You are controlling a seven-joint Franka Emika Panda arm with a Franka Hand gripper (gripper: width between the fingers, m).
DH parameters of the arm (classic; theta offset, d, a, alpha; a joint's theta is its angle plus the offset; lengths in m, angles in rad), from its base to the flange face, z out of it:
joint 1: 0 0.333 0 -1.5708
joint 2: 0 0 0 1.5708
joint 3: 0 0.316 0.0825 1.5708
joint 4: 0 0 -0.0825 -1.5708
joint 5: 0 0.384 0 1.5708
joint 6: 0 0 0.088 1.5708
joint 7: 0 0.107 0 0
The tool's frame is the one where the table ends.
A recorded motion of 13 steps. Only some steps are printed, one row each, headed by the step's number.
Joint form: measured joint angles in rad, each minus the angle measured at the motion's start. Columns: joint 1, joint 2, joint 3, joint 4, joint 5, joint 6, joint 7.
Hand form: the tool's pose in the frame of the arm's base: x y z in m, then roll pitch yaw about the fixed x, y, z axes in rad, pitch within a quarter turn. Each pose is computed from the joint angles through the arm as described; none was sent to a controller.
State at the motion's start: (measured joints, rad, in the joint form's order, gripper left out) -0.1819 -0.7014 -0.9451 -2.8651 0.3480 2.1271 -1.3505
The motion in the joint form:
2: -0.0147 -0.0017 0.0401 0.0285 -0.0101 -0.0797 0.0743
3: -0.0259 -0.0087 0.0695 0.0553 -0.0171 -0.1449 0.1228
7: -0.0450 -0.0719 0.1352 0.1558 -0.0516 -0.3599 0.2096
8: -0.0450 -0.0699 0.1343 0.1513 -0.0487 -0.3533 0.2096
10: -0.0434 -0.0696 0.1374 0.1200 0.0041 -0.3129 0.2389
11: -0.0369 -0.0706 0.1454 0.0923 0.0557 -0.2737 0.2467
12: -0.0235 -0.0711 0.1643 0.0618 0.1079 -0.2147 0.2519
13: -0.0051 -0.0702 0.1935 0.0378 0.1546 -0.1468 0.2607
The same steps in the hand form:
2: 0.1978 -0.2409 0.3244 -2.4446 -0.5824 -0.0315
3: 0.1994 -0.2402 0.3373 -2.4193 -0.5502 -0.0299
7: 0.1970 -0.2406 0.3907 -2.3905 -0.5210 0.0455
8: 0.1974 -0.2401 0.3888 -2.3881 -0.5203 0.0400
10: 0.2027 -0.2326 0.3818 -2.3385 -0.5189 -0.0363
11: 0.2091 -0.2244 0.3767 -2.3034 -0.5291 -0.0860
12: 0.2186 -0.2145 0.3717 -2.2884 -0.5397 -0.1248
13: 0.2298 -0.2052 0.3693 -2.2954 -0.5476 -0.1506

